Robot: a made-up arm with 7 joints. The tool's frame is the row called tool.
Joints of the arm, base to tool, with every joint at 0 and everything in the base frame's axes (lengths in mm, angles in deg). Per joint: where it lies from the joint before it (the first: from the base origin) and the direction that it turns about. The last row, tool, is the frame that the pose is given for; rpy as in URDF.
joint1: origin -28.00 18.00 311.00 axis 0 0.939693 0.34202
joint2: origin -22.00 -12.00 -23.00 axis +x
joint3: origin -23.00 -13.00 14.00 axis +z
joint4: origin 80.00 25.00 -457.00 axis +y
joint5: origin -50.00 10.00 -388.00 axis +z
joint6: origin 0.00 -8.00 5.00 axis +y
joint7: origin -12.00 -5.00 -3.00 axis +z
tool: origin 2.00 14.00 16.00 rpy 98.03 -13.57 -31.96
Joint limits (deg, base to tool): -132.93..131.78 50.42..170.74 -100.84..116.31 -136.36..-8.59 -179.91..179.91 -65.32..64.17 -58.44..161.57
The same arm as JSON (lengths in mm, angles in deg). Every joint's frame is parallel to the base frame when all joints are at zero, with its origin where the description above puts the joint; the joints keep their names.
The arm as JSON. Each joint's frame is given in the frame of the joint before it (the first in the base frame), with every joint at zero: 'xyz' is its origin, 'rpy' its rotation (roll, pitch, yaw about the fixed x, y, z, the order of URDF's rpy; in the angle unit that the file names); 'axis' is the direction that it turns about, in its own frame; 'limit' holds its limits. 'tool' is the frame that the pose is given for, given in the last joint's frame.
{"units": {"length": "mm", "angle": "deg"}, "joints": [{"name": "joint1", "type": "revolute", "origin": {"xyz": [-28.0, 18.0, 311.0], "rpy": [0.0, 0.0, 0.0]}, "axis": [0.0, 0.9397, 0.342], "limit": {"lower": -132.93, "upper": 131.78}}, {"name": "joint2", "type": "revolute", "origin": {"xyz": [-22.0, -12.0, -23.0], "rpy": [0.0, 0.0, 0.0]}, "axis": [1.0, 0.0, 0.0], "limit": {"lower": 50.42, "upper": 170.74}}, {"name": "joint3", "type": "revolute", "origin": {"xyz": [-23.0, -13.0, 14.0], "rpy": [0.0, 0.0, 0.0]}, "axis": [0.0, 0.0, 1.0], "limit": {"lower": -100.84, "upper": 116.31}}, {"name": "joint4", "type": "revolute", "origin": {"xyz": [80.0, 25.0, -457.0], "rpy": [0.0, 0.0, 0.0]}, "axis": [0.0, 1.0, 0.0], "limit": {"lower": -136.36, "upper": -8.59}}, {"name": "joint5", "type": "revolute", "origin": {"xyz": [-50.0, 10.0, -388.0], "rpy": [0.0, 0.0, 0.0]}, "axis": [0.0, 0.0, 1.0], "limit": {"lower": -179.91, "upper": 179.91}}, {"name": "joint6", "type": "revolute", "origin": {"xyz": [0.0, -8.0, 5.0], "rpy": [0.0, 0.0, 0.0]}, "axis": [0.0, 1.0, 0.0], "limit": {"lower": -65.32, "upper": 64.17}}, {"name": "joint7", "type": "revolute", "origin": {"xyz": [-12.0, -5.0, -3.0], "rpy": [0.0, 0.0, 0.0]}, "axis": [0.0, 0.0, 1.0], "limit": {"lower": -58.44, "upper": 161.57}}], "tool": {"origin": {"xyz": [2.0, 14.0, 16.0], "rpy": [98.03, -13.57, -31.96]}}}
